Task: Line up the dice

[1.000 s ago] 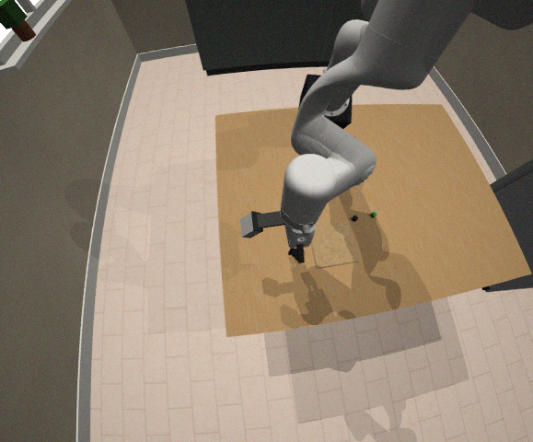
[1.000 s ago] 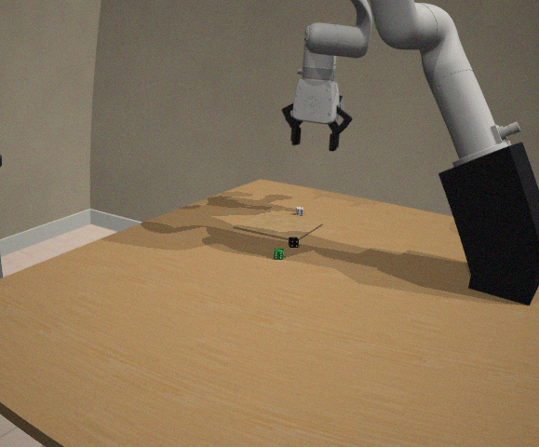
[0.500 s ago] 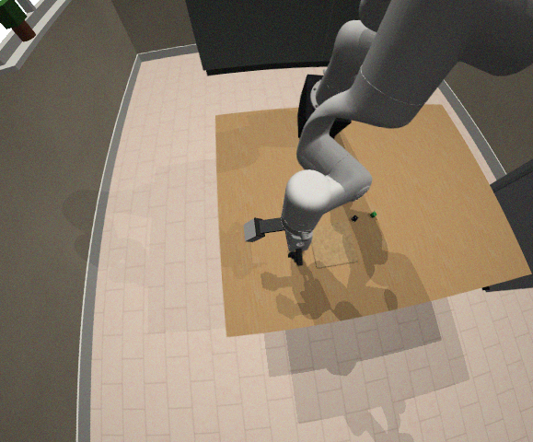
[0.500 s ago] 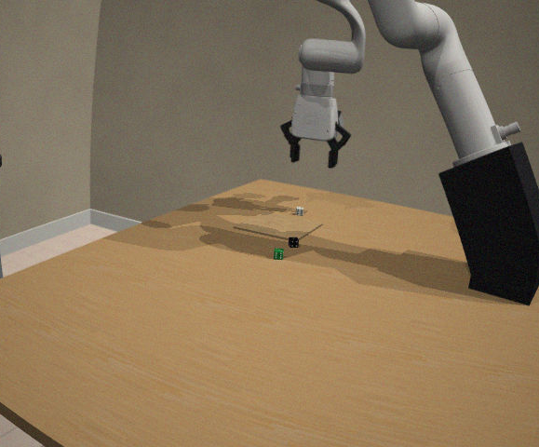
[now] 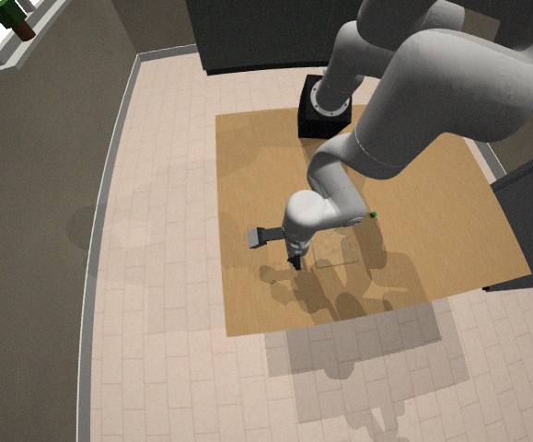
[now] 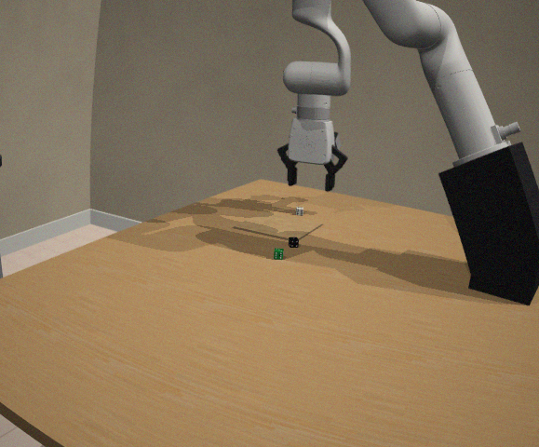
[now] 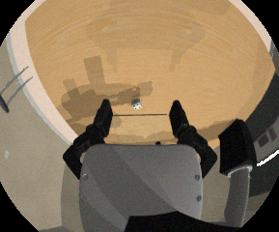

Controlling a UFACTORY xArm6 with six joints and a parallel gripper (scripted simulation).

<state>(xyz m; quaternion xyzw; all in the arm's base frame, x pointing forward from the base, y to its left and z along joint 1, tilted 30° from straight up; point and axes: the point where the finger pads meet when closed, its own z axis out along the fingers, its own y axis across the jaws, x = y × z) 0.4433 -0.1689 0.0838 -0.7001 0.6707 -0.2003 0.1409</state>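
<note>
Now: the white die 6 cm below my hand and 4 cm to the left of it. Also, from my hand: thin tan mat: 15 cm to the left, 6 cm below; then black die: 24 cm to the left, 8 cm behind, 6 cm below; then green die: 32 cm to the left, 9 cm behind, 6 cm below.
</note>
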